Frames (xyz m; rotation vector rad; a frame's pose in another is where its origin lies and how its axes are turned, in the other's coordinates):
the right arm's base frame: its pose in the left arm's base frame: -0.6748 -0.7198 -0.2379 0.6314 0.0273 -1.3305
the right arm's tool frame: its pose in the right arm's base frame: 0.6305 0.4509 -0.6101 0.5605 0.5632 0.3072
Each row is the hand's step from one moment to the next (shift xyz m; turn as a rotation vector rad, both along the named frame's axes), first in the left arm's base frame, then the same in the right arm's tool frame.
Working: the left arm's base frame: its pose in the right arm's tool frame: -0.9264 0.5650 -0.6321 -1.4151 -0.0132 0.8225

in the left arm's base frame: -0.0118 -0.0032 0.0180 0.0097 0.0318 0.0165
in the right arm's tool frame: -0.0155 0.0097 0.0118 -0.0164 0.0170 -0.0286
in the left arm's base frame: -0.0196 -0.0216 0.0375 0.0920 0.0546 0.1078
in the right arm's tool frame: -0.0213 0.0236 0.0353 -0.0105 0.1357 -0.0673
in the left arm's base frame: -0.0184 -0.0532 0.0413 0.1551 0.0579 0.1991
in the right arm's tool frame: -0.0066 0.0296 0.0629 -0.0091 0.2460 -0.0803
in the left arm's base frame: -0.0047 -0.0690 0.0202 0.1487 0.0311 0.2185
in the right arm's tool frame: 0.0211 0.0195 0.0661 -0.0096 0.2612 -0.0502
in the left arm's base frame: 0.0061 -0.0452 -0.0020 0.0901 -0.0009 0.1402
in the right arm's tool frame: 0.0277 0.0044 0.0360 0.0002 0.1662 -0.0117
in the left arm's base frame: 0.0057 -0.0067 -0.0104 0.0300 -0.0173 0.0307
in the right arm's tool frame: 0.0124 -0.0056 0.0011 0.0160 0.0428 0.0076
